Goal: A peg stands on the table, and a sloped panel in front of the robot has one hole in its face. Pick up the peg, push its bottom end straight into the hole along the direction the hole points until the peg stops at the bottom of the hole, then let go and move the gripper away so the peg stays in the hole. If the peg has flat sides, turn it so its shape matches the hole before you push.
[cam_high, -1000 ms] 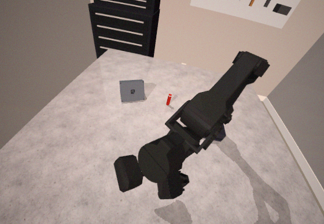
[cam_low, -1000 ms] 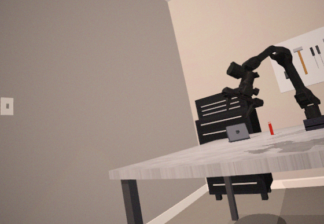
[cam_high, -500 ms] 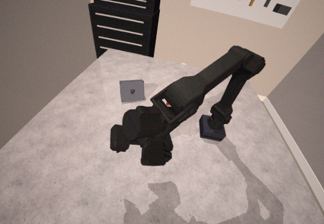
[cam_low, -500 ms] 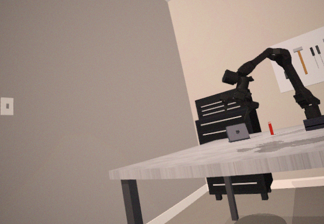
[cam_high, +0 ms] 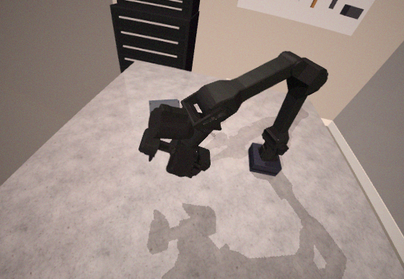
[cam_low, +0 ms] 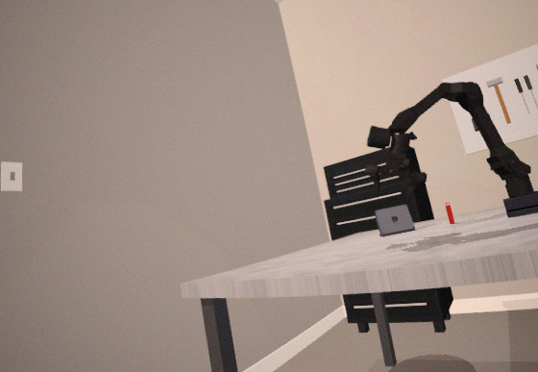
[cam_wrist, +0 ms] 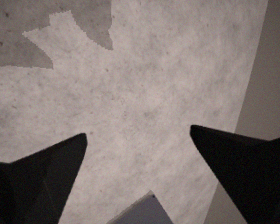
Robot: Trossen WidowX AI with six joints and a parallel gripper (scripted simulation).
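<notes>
My gripper tip is now 18 cm past the red peg, 27 cm to the left of it and 7 cm above it. Also, from my gripper tip: grey sloped panel 4 cm ahead, 32 cm to the right, 8 cm below.
</notes>
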